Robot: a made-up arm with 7 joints.
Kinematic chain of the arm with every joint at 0, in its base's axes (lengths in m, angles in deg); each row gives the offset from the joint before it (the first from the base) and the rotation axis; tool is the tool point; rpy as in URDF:
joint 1: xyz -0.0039 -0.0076 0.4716 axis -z
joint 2: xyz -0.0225 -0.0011 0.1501 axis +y
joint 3: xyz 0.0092 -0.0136 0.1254 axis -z
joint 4: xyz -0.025 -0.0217 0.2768 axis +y
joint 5: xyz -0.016 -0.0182 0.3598 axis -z
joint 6: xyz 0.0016 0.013 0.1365 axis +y
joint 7: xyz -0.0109 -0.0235 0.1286 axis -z
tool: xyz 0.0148 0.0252 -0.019 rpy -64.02 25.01 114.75
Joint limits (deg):
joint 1: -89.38..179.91
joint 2: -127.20..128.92
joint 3: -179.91..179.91
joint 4: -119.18..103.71
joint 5: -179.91..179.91
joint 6: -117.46..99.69
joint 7: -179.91..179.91
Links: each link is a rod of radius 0.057 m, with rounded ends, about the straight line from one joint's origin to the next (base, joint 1, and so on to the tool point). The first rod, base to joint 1, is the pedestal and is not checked.
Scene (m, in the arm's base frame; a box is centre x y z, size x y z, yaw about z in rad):
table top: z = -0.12
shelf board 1: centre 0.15 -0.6 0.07 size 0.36 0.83 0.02 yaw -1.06
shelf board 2: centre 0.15 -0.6 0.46 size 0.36 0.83 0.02 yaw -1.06
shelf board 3: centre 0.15 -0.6 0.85 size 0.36 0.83 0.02 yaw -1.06
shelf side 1: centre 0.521 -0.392 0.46 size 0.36 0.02 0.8 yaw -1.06
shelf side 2: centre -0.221 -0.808 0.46 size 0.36 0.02 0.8 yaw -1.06
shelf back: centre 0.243 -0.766 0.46 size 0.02 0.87 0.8 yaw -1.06
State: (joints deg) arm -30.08 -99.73 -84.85 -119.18 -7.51 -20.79 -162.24
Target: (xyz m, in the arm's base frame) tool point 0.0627 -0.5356 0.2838
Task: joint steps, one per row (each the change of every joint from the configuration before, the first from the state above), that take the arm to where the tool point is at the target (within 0.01 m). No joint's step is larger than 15 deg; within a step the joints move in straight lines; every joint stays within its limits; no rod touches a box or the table.
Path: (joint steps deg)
1: 10.08 14.01 3.66 4.01 5.00 -14.18 -4.42
2: 10.09 14.01 3.66 4.01 5.01 -14.18 -4.42
3: 10.08 14.01 3.66 4.01 5.00 -14.19 -4.41
4: 10.09 14.01 3.66 4.00 5.00 -14.18 -4.42
5: -3.67 -14.14 13.58 -5.34 -2.12 8.67 8.28
6: -3.66 -14.13 13.59 -5.35 -2.12 8.67 8.27
7: -3.67 -14.13 13.58 -5.34 -2.11 8.67 8.28
8: -7.21 -5.80 -7.10 5.28 -3.74 11.43 -2.20
9: -7.20 -5.80 -7.10 5.27 -3.73 11.44 -2.20
10: -7.21 -5.80 -7.10 5.28 -3.74 11.43 -2.20

